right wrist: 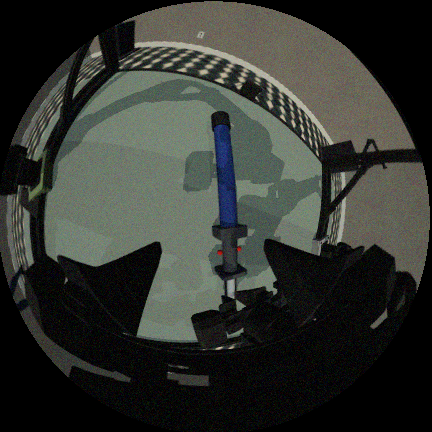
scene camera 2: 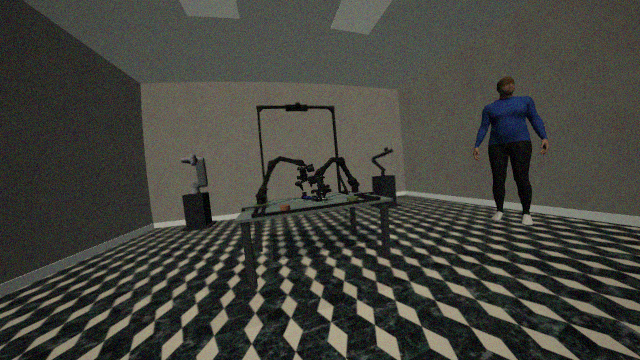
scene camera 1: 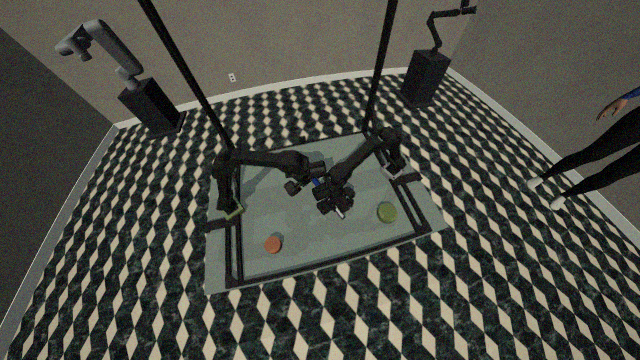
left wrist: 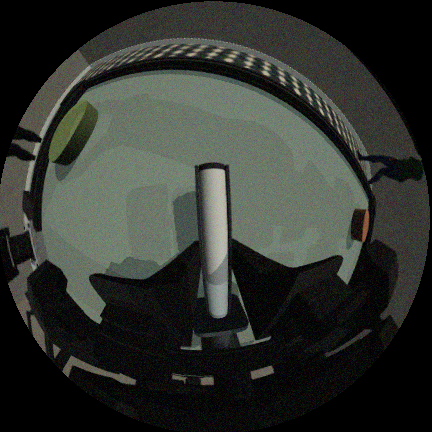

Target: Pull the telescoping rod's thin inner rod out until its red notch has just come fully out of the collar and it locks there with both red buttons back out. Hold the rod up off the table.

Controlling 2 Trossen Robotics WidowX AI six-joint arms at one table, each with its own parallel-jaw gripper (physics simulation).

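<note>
The rod's blue outer tube (scene camera 1: 315,181) (scene camera 2: 306,197) (right wrist: 225,175) has a black end cap (right wrist: 220,119). Its dark collar (right wrist: 229,250) shows two red buttons (right wrist: 220,253) (right wrist: 239,249) standing out at the sides. A short stretch of pale inner rod (right wrist: 230,287) shows past the collar. No red notch can be made out. My left gripper (scene camera 1: 335,199) (left wrist: 213,244) is shut on the inner rod, whose white end (scene camera 1: 340,213) (left wrist: 213,215) sticks out beyond the fingers. The rod's height is hard to judge. My right gripper (scene camera 1: 306,180) (right wrist: 212,246) is open and empty above the collar, fingers on either side.
A green disc (scene camera 1: 387,212) (scene camera 2: 353,198) (left wrist: 72,132) lies at the table's right in scene camera 1. An orange disc (scene camera 1: 272,244) (scene camera 2: 284,207) (left wrist: 361,225) lies near the front left. A dark rail (scene camera 1: 327,260) runs along the front edge. The two wrists are close together.
</note>
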